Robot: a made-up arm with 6 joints.
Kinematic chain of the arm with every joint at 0, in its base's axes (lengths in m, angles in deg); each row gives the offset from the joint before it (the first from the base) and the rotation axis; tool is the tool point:
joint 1: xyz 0 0 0.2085 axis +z
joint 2: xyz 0 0.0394 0 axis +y
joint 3: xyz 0 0 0.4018 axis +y
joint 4: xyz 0 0 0.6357 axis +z
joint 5: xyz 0 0 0 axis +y
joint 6: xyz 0 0 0.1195 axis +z
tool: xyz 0 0 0
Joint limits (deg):
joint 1: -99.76..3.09
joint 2: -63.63..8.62
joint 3: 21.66..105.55
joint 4: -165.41..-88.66
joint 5: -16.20..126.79
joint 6: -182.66..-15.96
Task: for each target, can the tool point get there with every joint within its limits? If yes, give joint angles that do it. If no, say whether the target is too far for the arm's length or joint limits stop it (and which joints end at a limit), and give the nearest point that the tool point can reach.
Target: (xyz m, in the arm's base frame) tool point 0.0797 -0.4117 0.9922
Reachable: yes | joints -68.62 -13.62 68.60 -105.09 87.53 -133.87
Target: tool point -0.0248 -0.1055 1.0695
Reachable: yes | joints -61.90 -36.27 70.90 -111.03 95.97 -95.00
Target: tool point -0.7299 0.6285 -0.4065
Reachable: no: joint limits stop it (at a limit: joint 2, joint 3, joint 4, joint 5) | nearest point -0.6110 0.5261 0.7445 | short by 1.162 m
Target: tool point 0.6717 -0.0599 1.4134
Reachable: no: too far | nearest point 0.5160 -0.0460 1.2077 | short by 0.258 m
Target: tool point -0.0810 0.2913 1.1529
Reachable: yes | joints -87.36 -38.48 39.24 -116.42 93.12 -94.27
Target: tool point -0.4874 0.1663 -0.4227
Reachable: no: joint limits stop it (at a limit: joint 1, joint 2, joint 3, joint 4) | nearest point -0.1609 -0.5639 0.3685 | short by 1.125 m
